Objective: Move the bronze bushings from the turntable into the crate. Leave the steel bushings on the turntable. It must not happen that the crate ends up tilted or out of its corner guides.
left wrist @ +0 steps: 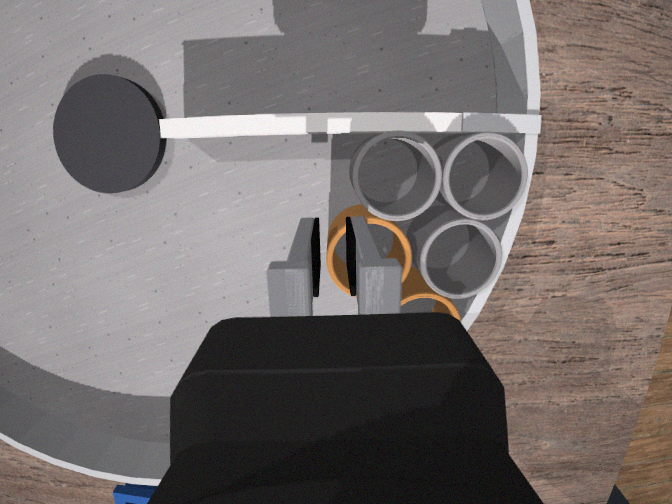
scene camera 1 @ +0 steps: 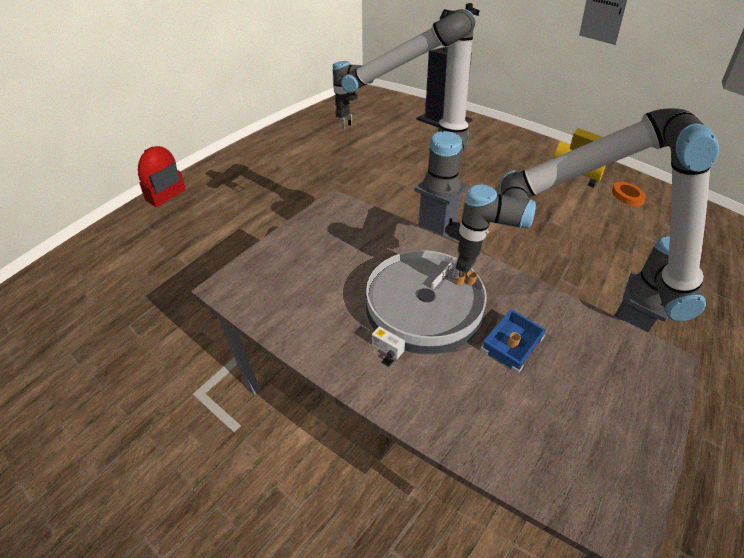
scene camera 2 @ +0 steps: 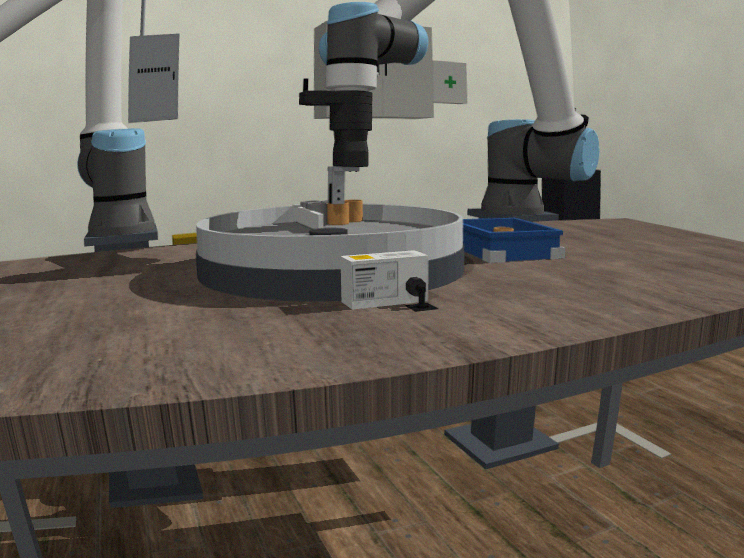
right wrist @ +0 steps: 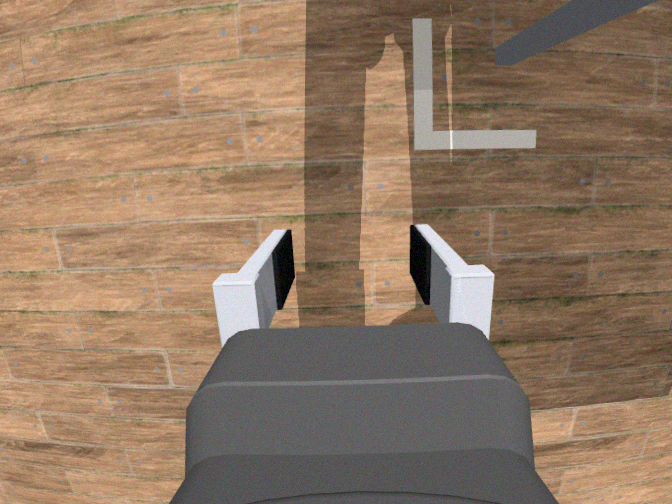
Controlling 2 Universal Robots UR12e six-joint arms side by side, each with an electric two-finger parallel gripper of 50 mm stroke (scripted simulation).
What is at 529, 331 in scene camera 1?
A blue crate.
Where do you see a blue crate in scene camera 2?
524, 243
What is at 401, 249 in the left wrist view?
A bronze bushing.
